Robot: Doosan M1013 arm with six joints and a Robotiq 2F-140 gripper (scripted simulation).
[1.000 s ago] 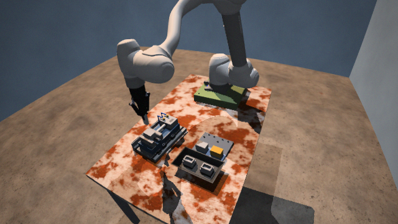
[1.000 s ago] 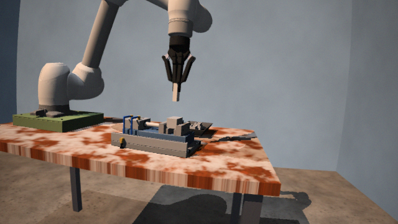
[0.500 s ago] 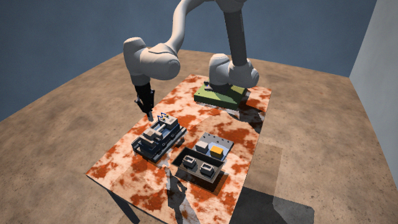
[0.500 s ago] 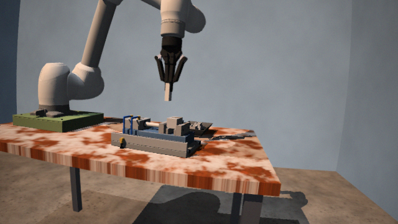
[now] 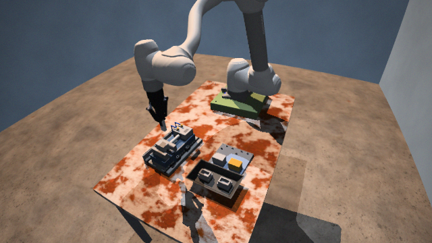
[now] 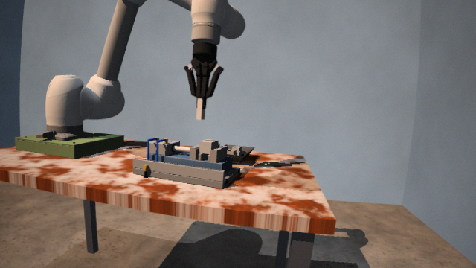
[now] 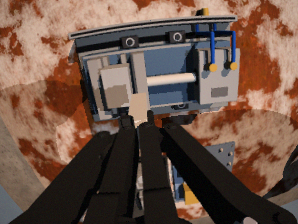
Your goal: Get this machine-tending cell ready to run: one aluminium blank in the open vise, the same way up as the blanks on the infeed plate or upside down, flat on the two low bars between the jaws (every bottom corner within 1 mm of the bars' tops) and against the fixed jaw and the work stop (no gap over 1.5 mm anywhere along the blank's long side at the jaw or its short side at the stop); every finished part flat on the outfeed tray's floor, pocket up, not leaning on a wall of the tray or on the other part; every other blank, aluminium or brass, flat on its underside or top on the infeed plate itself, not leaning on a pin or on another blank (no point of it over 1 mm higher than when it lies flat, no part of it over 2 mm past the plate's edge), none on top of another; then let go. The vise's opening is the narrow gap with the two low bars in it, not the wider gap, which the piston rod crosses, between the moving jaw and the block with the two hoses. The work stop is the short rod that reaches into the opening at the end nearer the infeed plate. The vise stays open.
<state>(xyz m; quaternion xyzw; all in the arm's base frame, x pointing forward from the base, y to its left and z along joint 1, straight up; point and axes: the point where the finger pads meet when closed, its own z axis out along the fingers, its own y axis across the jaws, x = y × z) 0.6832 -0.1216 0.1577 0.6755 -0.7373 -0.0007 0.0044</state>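
Now: hand 130 mm above the piston rod, 50 mm past it and 10 mm to the right of it. Round my hand: infeed plate: 310 mm to the left, 210 mm below, 110 mm behind; vise: 170 mm below, 30 mm behind, 10 mm to the left; aluminium blank: 270 mm to the left, 190 mm below, 70 mm behind.
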